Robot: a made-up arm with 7 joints. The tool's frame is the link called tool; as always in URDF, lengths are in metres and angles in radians. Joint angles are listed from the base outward. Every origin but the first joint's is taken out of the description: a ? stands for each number. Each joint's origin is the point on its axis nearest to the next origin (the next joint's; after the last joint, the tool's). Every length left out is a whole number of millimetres.
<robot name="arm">
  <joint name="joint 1" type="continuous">
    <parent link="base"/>
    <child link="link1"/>
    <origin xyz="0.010 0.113 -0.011" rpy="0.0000 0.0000 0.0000"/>
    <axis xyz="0 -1 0"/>
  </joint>
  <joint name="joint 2" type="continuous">
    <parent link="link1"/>
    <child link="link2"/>
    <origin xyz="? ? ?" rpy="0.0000 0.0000 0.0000"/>
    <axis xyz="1 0 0"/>
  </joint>
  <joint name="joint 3" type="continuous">
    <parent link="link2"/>
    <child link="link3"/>
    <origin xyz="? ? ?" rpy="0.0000 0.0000 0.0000"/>
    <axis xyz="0 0 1"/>
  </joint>
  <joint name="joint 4" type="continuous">
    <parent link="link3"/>
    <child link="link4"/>
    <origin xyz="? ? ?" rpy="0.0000 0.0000 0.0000"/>
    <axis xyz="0 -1 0"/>
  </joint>
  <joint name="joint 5" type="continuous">
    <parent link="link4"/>
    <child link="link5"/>
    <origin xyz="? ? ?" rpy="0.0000 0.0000 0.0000"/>
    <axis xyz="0 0 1"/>
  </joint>
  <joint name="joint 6" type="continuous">
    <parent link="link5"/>
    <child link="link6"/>
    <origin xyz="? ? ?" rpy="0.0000 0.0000 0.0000"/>
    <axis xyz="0 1 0"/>
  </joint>
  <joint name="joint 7" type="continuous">
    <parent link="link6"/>
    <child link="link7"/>
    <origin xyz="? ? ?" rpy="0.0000 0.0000 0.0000"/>
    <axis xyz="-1 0 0"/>
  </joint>
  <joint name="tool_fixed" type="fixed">
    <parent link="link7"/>
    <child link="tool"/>
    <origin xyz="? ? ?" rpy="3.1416 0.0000 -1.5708"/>
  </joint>
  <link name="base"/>
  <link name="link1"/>
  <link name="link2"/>
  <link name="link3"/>
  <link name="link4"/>
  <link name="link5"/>
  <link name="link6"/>
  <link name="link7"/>
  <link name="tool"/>
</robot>
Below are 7 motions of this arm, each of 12 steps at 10 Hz.
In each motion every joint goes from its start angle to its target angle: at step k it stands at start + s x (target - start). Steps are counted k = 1, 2, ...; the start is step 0. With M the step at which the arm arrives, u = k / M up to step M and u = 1 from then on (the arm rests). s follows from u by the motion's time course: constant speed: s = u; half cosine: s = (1 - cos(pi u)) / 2; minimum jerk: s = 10 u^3 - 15 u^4 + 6 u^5.
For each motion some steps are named. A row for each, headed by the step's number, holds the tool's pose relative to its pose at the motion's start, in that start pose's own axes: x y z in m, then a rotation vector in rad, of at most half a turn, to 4 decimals.
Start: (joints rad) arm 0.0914 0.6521 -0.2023 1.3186 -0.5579 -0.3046 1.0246
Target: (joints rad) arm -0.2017 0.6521 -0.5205 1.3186 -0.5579 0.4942 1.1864
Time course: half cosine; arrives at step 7
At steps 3, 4, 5, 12:
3: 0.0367 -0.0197 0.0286 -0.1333 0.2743 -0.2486
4: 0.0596 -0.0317 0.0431 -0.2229 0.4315 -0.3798
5: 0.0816 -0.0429 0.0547 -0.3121 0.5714 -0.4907
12: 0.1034 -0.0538 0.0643 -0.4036 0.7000 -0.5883

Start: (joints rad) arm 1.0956 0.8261 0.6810 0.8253 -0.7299 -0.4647 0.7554
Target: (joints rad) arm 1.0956 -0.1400 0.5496 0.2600 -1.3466 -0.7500 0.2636
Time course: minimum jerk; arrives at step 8
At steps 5, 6, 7, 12:
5: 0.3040 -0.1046 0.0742 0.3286 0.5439 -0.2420
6: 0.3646 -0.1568 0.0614 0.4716 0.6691 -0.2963
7: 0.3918 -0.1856 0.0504 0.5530 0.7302 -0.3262
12: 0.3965 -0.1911 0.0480 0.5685 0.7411 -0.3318

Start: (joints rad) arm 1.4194 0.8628 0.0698 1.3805 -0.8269 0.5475 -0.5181
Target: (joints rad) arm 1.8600 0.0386 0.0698 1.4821 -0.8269 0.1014 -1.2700
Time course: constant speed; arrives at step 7
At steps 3, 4, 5, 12:
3: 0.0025 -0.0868 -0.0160 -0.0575 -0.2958 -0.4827
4: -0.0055 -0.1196 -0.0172 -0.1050 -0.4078 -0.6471
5: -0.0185 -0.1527 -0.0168 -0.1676 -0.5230 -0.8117
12: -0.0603 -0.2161 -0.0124 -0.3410 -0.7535 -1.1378

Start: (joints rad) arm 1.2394 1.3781 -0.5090 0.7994 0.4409 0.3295 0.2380
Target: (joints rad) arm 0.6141 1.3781 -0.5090 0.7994 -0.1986 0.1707 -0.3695
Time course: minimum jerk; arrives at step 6
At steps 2, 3, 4, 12:
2: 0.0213 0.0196 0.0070 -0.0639 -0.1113 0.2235
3: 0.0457 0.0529 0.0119 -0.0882 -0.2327 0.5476
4: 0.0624 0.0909 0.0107 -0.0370 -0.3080 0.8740
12: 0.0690 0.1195 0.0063 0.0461 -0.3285 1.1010

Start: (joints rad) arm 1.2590 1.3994 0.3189 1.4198 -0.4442 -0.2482 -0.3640
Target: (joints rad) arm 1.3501 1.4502 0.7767 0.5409 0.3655 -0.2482 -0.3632
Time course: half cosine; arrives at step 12
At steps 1, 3, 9, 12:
1: -0.0007 0.0028 -0.0004 -0.0207 -0.0058 -0.0066
3: -0.0068 0.0231 -0.0051 -0.1777 -0.0582 -0.0594
9: -0.0391 0.1070 -0.0648 -0.9817 -0.5693 -0.4227
12: -0.0425 0.1171 -0.0825 -1.1304 -0.7151 -0.5092

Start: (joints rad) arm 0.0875 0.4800 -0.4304 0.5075 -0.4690 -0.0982 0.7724
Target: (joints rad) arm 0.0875 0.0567 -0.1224 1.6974 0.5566 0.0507 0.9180
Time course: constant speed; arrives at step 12
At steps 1, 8, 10, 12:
1: -0.0045 -0.0249 0.0005 0.1535 -0.0335 -0.0179
8: -0.0082 -0.1603 -0.0612 1.2642 -0.0728 -0.0665
10: -0.0005 -0.1806 -0.0913 1.5766 -0.0313 -0.0310
12: 0.0110 -0.1920 -0.1224 1.8774 0.0283 0.0391

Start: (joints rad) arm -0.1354 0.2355 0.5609 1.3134 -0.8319 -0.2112 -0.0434
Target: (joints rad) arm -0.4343 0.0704 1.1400 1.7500 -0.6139 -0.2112 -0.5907
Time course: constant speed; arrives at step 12
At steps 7, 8, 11, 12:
7: -0.0365 0.0279 -0.0516 -0.1819 -0.6009 -0.0301
8: -0.0431 0.0313 -0.0599 -0.2046 -0.6867 -0.0178
11: -0.0648 0.0395 -0.0861 -0.2605 -0.9411 0.0428
12: -0.0727 0.0414 -0.0951 -0.2740 -1.0245 0.0704

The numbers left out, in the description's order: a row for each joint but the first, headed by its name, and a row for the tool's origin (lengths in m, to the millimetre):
joint 2: -0.003 0.000 -0.015
joint 3: 0.000 0.022 -0.231
joint 4: -0.004 0.004 0.000
joint 5: -0.006 0.000 -0.225
joint 6: 0.008 -0.010 0.000
joint 7: 0.002 0.000 0.016
tool: 0.000 -0.004 0.028

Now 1 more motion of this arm.
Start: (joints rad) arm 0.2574 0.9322 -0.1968 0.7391 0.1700 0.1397 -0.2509
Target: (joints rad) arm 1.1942 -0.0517 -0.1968 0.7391 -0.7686 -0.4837 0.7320
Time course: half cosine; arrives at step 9
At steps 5, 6, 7, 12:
5: 0.0975 -0.1953 -0.0167 0.9300 0.5947 0.0078
6: 0.0988 -0.2685 -0.0410 1.2234 0.6753 0.1426
7: 0.0906 -0.3282 -0.0707 1.4537 0.6989 0.3030
12: 0.0771 -0.3780 -0.1047 1.6394 0.6833 0.4816

